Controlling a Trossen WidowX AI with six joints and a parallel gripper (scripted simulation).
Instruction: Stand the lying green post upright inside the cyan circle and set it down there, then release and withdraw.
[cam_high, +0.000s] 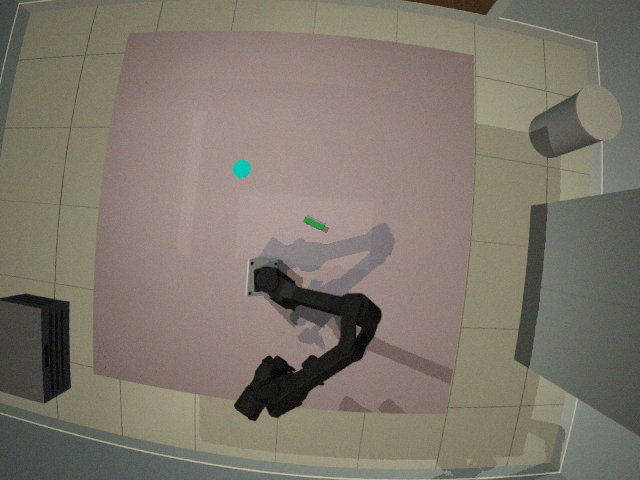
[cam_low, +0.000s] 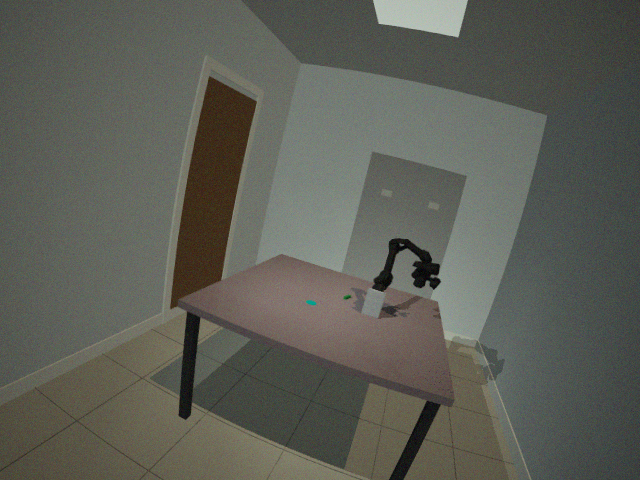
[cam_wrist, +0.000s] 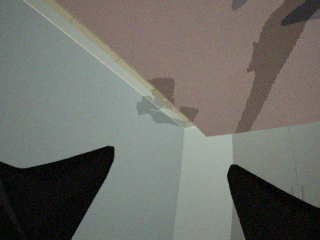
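Right now my gripper tip is 470 mm short of the green post and 210 mm above it. Round my gripper tip: cyan circle 650 mm ahead, 230 mm to the left, 210 mm below.
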